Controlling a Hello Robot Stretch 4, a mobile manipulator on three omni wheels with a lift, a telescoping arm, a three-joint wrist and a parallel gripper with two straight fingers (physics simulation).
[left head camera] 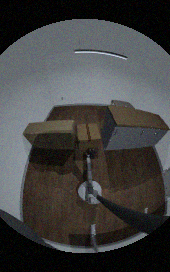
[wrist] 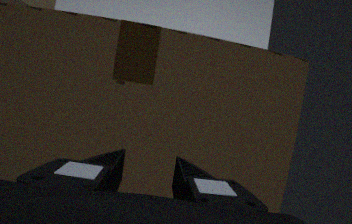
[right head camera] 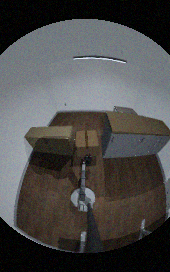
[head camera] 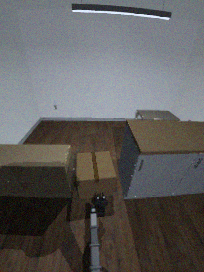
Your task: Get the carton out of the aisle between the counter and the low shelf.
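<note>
The brown carton, with a darker tape strip, stands on the floor between the low shelf on the left and the counter on the right. It is close to the shelf, with a narrow strip of floor towards the counter. My gripper is open and low at the carton's near face, which fills much of the wrist view. Its fingers are apart with nothing between them. Whether they touch the carton cannot be told.
The counter's grey side panel borders the aisle on the right, and its front has door handles. A small table stands behind the counter. A white wall closes the far end of the room. The shelf's dark shadow lies on the floor at the left.
</note>
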